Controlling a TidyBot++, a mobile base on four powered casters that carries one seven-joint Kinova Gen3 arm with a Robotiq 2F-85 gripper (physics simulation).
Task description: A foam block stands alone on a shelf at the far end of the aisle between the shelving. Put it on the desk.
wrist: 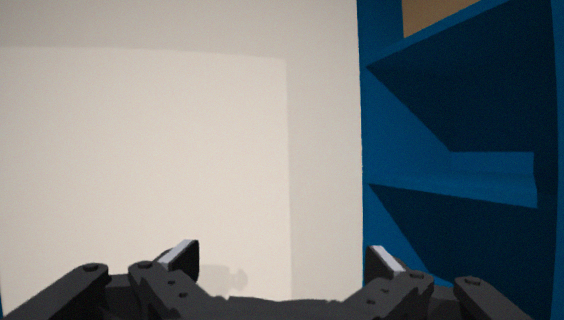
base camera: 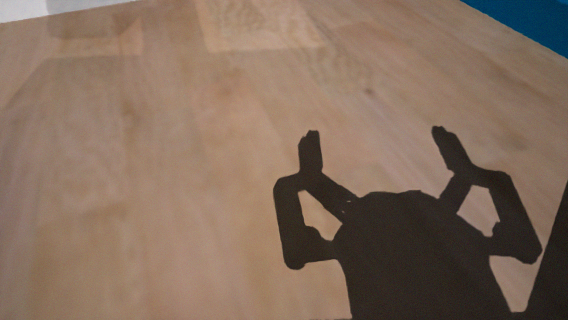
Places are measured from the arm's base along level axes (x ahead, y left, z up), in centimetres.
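Pixels of known places: gripper, fingertip midpoint: [wrist: 281, 261].
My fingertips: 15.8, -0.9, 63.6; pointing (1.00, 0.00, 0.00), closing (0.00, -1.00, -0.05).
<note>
Behind a point stands the place of what it marks, as x, y, z.
My gripper [base camera: 375, 131] [wrist: 281, 261] {15.8, -0.9, 63.6} is open, its two fingers wide apart with no object between them. In the base camera view it shows dark above the wooden floor, right of the middle. In the wrist view the fingers stand at the bottom, in front of a pale wall. The foam block does not show in either view. The desk does not show in either view.
Blue shelving [base camera: 530, 25] {74.1, -48.0, -37.6} [wrist: 492, 187] {70.8, -51.0, 59.4} stands at the right in both views. A brown box [wrist: 435, 15] {86.5, -45.8, 108.3} partly shows on an upper shelf. The pale wall [base camera: 20, 10] {91.3, 58.1, -37.7} [wrist: 150, 150] {97.7, 43.8, 70.8} fills the left and middle of the wrist view. The wooden floor [base camera: 175, 150] {46.2, 15.5, -39.7} stretches below.
</note>
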